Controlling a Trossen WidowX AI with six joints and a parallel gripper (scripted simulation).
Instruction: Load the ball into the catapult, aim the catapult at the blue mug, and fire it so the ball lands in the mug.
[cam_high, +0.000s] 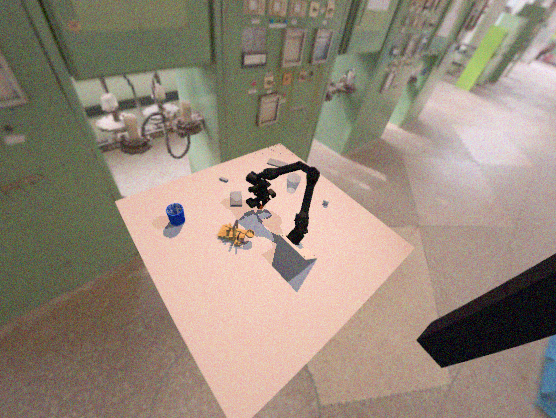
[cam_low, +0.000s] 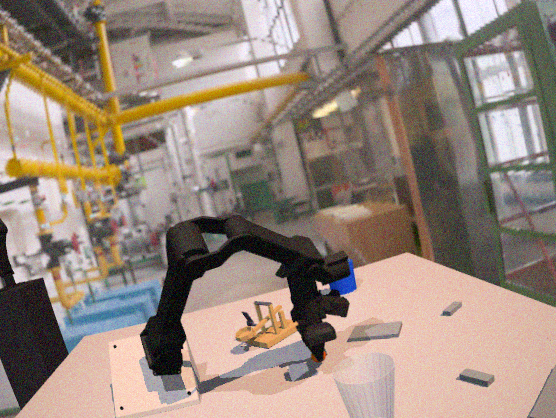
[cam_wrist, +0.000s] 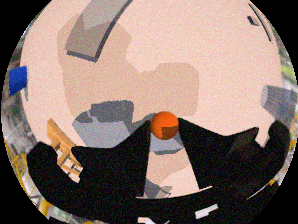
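Now: gripper tip 22 cm to the right of the wooden catapult, 13 cm past it and 3 cm below it. From my gripper tip the other things lie so: orange ball: 1 cm above; then blue mug: 46 cm to the left, 15 cm ahead, 1 cm above; then clear cup: 28 cm to the right, 5 cm ahead, 1 cm above.
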